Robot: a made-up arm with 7 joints. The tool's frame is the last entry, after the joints. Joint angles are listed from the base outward.
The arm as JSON. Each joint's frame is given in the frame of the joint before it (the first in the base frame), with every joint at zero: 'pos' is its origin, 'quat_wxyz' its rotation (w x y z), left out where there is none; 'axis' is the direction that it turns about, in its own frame. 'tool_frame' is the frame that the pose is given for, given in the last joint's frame.
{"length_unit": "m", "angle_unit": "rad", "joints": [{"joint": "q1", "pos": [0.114, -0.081, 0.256], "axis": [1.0, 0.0, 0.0]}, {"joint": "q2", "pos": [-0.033, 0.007, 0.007], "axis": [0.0, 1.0, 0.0]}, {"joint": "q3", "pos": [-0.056, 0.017, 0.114], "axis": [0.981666, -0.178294, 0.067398]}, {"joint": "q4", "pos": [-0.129, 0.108, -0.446], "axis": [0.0, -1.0, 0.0]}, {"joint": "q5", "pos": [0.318, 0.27, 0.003], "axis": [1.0, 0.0, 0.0]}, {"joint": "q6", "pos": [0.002, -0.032, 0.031], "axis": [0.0, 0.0, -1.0]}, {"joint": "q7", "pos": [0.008, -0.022, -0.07], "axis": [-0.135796, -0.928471, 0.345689]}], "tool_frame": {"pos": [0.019, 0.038, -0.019]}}
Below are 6 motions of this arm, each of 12 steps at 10 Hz.
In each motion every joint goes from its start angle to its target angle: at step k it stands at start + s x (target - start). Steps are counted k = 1, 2, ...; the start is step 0. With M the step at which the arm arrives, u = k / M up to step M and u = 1 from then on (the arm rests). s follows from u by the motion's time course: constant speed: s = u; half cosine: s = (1 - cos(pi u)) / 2; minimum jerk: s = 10 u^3 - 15 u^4 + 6 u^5.
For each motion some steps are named. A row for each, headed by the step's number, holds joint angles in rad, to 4 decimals.
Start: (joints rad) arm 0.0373 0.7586 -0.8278 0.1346 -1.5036 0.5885 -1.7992
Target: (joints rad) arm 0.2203 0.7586 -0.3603 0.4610 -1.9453 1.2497 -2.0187
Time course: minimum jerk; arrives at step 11
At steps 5, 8, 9, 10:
5: 0.1133 0.7586 -0.6337 0.2701 -1.6870 0.8631 -1.8903
8: 0.1967 0.7586 -0.4206 0.4189 -1.8884 1.1645 -1.9904
9: 0.2121 0.7586 -0.3813 0.4463 -1.9255 1.2200 -2.0088
10: 0.2191 0.7586 -0.3634 0.4589 -1.9424 1.2454 -2.0173

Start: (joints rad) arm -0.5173 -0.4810 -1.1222 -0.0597 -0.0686 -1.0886 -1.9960
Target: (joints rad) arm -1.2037 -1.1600 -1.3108 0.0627 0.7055 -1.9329 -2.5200
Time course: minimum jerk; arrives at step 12
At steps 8, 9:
8: -1.0596 -1.0175 -1.2712 0.0370 0.5430 -1.7557 -2.4100
9: -1.1326 -1.0897 -1.2913 0.0500 0.6254 -1.8455 -2.4658

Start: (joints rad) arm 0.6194 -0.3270 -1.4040 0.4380 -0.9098 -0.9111 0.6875
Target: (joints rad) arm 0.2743 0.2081 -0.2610 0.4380 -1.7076 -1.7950 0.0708
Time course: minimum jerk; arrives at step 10
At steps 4, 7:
4: 0.5099 -0.1571 -1.0412 0.4380 -1.1631 -1.1917 0.4917
7: 0.3306 0.1208 -0.4474 0.4380 -1.5775 -1.6509 0.1714

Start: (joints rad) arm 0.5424 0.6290 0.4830 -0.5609 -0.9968 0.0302 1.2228
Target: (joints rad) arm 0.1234 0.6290 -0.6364 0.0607 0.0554 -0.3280 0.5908
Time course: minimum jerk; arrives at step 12
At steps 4, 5, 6, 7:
4: 0.4545 0.6290 0.2481 -0.4304 -0.7760 -0.0450 1.0902
5: 0.3972 0.6290 0.0950 -0.3454 -0.6321 -0.0940 1.0037
6: 0.3329 0.6290 -0.0767 -0.2501 -0.4707 -0.1489 0.9068
7: 0.2686 0.6290 -0.2484 -0.1548 -0.3093 -0.2038 0.8099

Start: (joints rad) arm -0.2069 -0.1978 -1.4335 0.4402 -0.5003 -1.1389 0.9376
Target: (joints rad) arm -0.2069 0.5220 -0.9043 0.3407 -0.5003 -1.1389 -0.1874
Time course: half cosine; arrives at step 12
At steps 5, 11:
5: -0.2069 0.0690 -1.2374 0.4033 -0.5003 -1.1389 0.5207
11: -0.2069 0.5097 -0.9133 0.3424 -0.5003 -1.1389 -0.1682

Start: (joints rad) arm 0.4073 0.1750 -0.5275 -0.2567 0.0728 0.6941 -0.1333
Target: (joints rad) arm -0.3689 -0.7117 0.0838 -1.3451 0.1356 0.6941 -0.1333
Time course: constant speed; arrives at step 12
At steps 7, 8, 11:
7: -0.0455 -0.3422 -0.1709 -0.8916 0.1094 0.6941 -0.1333
8: -0.1102 -0.4161 -0.1200 -0.9823 0.1147 0.6941 -0.1333
11: -0.3042 -0.6378 0.0329 -1.2544 0.1304 0.6941 -0.1333

